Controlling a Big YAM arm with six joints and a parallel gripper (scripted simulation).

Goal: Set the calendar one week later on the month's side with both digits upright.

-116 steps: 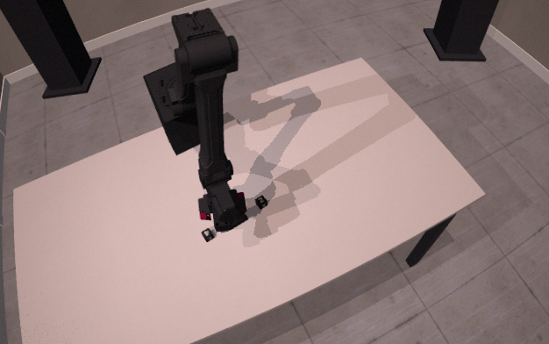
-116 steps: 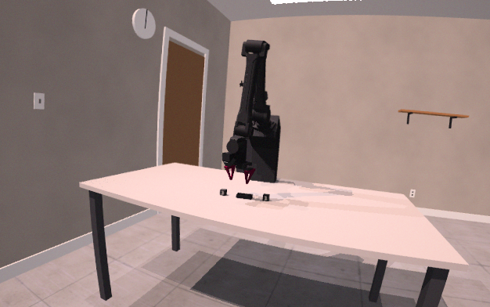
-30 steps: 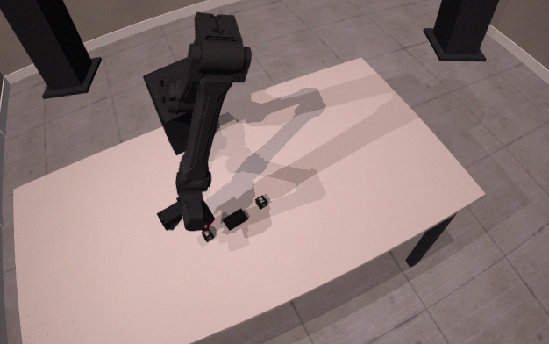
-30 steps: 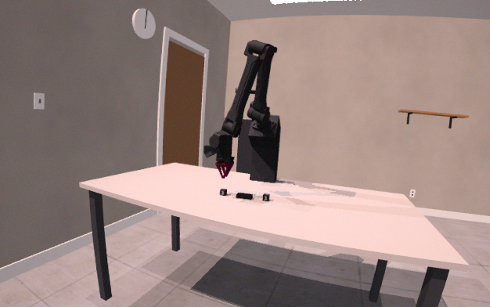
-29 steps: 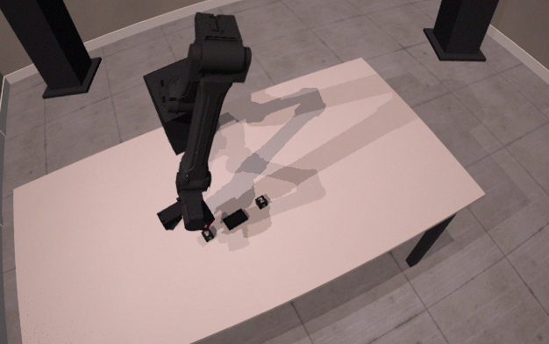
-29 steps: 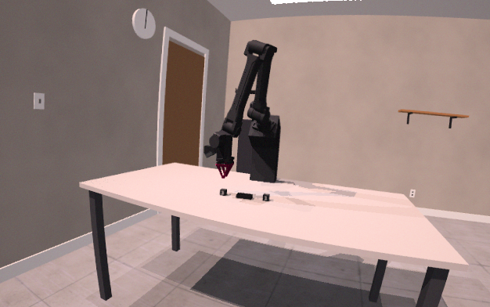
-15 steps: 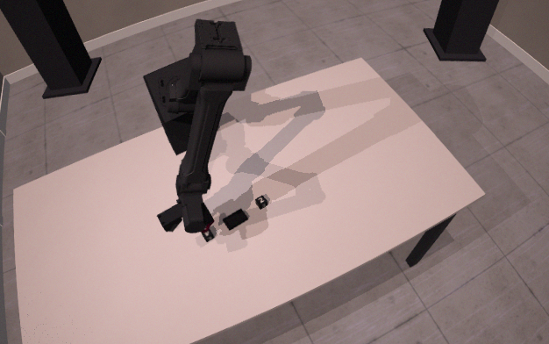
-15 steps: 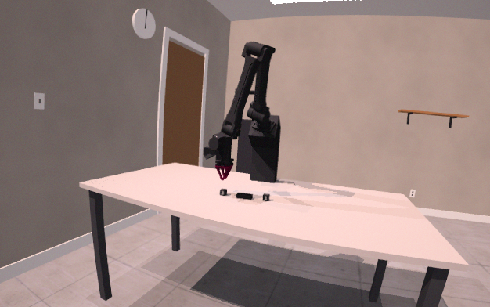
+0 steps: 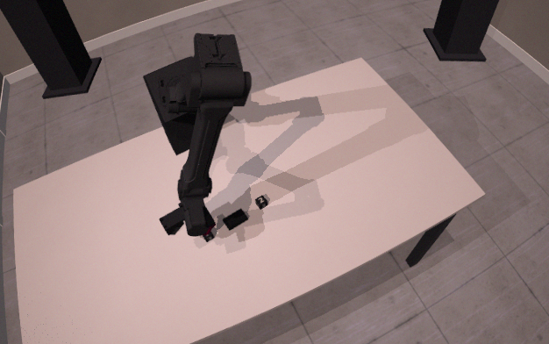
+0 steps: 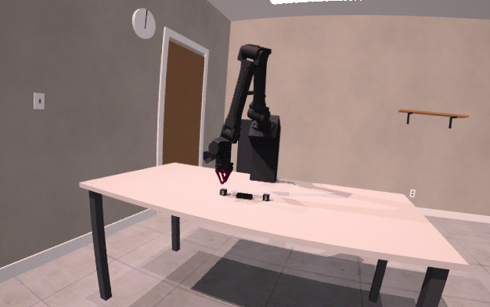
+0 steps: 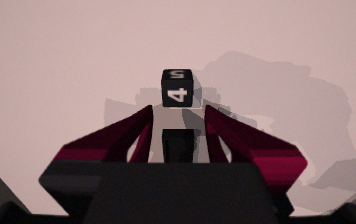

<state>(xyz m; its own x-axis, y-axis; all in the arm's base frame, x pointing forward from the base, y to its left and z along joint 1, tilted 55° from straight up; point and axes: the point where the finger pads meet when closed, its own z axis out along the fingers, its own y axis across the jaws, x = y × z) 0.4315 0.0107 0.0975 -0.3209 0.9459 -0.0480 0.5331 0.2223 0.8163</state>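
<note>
Now: the black calendar block 5 cm below my hand. Also, from my hand: black tray: 6 cm behind, 9 cm to the left, 6 cm below.
</note>
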